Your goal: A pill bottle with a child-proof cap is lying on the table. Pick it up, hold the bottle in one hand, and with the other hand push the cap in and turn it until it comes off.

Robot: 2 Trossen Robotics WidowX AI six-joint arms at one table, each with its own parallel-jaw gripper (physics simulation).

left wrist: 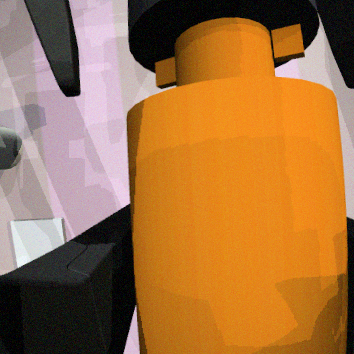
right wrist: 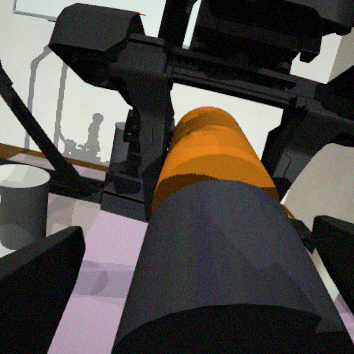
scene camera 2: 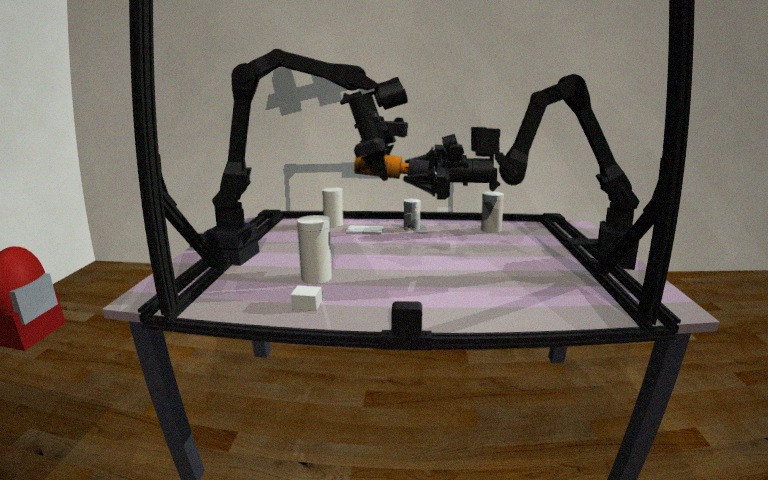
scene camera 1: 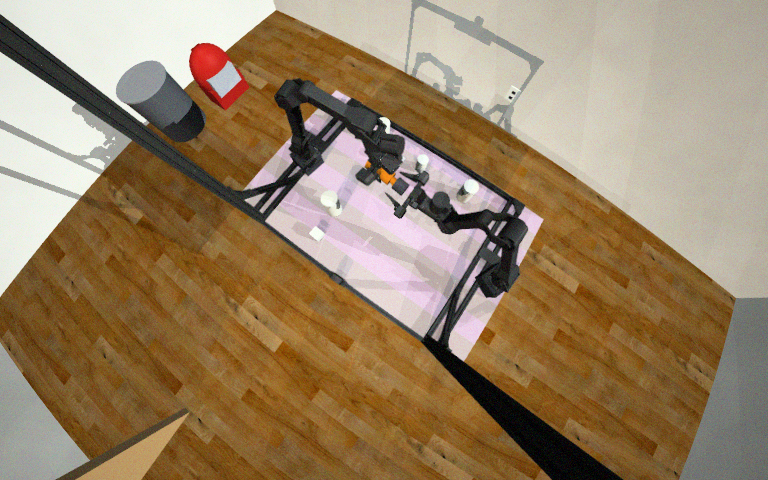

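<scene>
The orange pill bottle (scene camera 1: pixel 387 176) (scene camera 2: pixel 394 166) (left wrist: pixel 235 200) (right wrist: pixel 215 145) is held sideways above the table, its neck toward the right arm. My left gripper (scene camera 1: pixel 378 169) (scene camera 2: pixel 376 165) is shut on its body. The dark cap (scene camera 1: pixel 400 186) (scene camera 2: pixel 417 167) (left wrist: pixel 225 7) (right wrist: pixel 225 240) sits at the neck end. In the left wrist view, part of the orange neck and two side lugs show between cap and body. My right gripper (scene camera 1: pixel 396 185) (scene camera 2: pixel 406 169) (right wrist: pixel 198 232) is open, its fingers on either side of the cap, with gaps visible in the right wrist view.
White cylinders (scene camera 2: pixel 314 249) (scene camera 2: pixel 332 207) (scene camera 2: pixel 491 212) and a smaller grey-white one (scene camera 2: pixel 411 215) stand on the table (scene camera 2: pixel 453 305). A small white block (scene camera 1: pixel 316 233) (scene camera 2: pixel 306 298) lies near the front edge. A flat pale piece (scene camera 2: pixel 364 229) lies toward the back. A black frame surrounds the tabletop.
</scene>
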